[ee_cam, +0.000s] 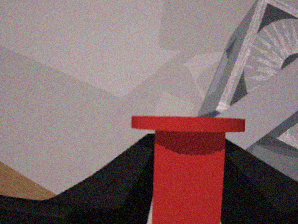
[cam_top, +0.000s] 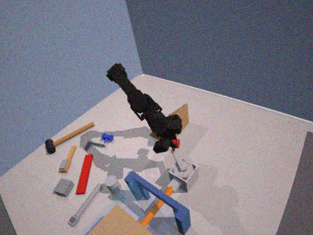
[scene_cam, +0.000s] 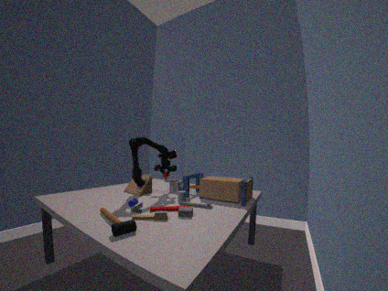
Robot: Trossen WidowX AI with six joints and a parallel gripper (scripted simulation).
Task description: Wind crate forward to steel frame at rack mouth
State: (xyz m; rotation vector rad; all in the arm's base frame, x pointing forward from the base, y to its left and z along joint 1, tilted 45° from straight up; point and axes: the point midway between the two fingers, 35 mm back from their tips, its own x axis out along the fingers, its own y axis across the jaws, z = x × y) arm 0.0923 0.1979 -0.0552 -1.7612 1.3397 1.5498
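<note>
My gripper tip is now 30 mm above the winch handle, 20 mm to the right of it and 20 mm short of it. Also, from my gripper tip: red knob (10 mm to the right, 10 mm ahead); then grey winch (100 mm below, 70 mm to the left, 40 mm ahead); then blue steel frame (210 mm ahead, 100 mm to the left, 30 mm below).
</note>
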